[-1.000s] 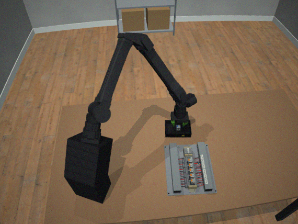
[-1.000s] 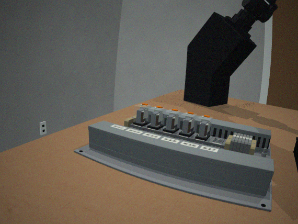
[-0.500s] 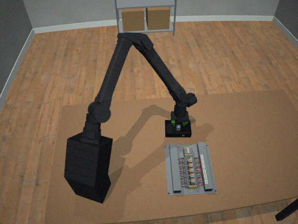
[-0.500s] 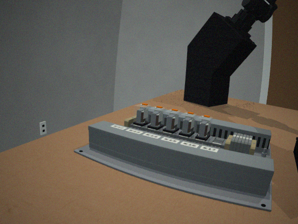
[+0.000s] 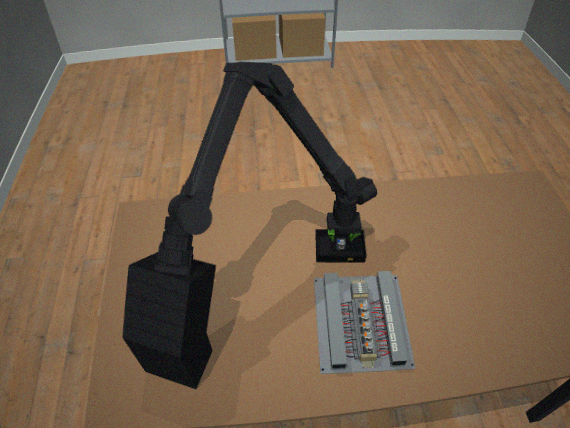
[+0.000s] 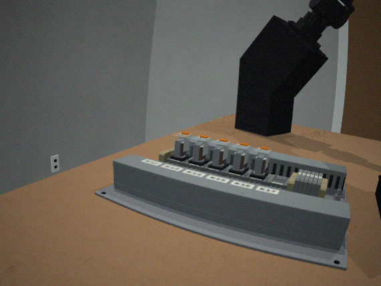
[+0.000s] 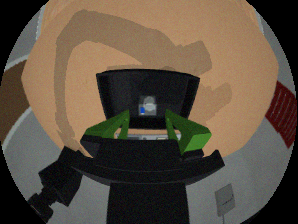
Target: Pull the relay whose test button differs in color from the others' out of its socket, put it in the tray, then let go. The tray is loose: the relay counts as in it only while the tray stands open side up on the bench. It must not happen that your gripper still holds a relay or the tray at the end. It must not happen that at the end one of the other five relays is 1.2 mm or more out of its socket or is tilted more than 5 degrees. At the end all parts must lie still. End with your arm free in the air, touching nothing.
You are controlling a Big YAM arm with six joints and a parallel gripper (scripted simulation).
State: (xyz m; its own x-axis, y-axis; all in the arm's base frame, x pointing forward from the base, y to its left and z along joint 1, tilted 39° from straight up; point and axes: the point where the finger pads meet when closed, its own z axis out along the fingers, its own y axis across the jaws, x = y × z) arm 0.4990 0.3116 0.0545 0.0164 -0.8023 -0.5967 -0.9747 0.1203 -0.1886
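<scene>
My hand is 3 cm above the relay. Also, from my hand: black tray (4 cm below).
</scene>
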